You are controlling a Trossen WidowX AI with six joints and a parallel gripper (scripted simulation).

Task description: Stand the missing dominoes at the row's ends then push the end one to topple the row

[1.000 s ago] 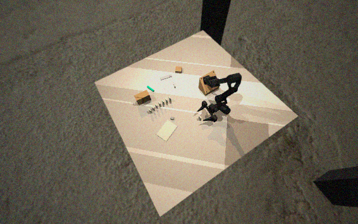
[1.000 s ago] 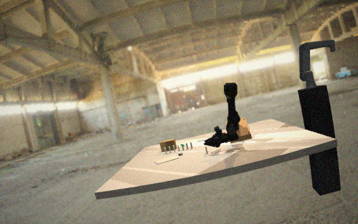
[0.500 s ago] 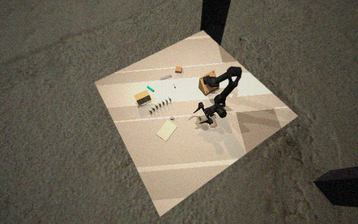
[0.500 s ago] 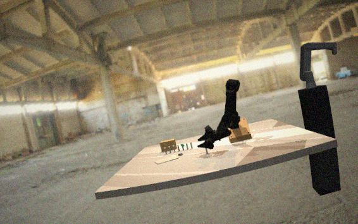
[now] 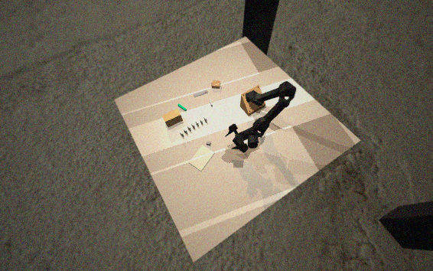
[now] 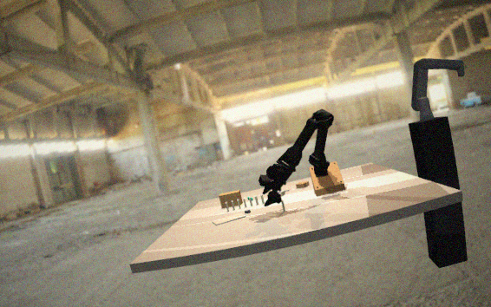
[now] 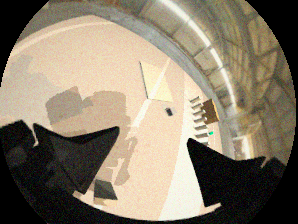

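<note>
The grey bar is 51 cm to the right of my gripper tip, 6 cm below it and 4 cm behind it. The rest, counted from my gripper tip: brown box 38 cm to the right, 25 cm ahead, 2 cm below; flat pale card 20 cm ahead, 6 cm below, 1 cm to the right; small dark piece 11 cm ahead, 9 cm to the right, 6 cm below.
</note>
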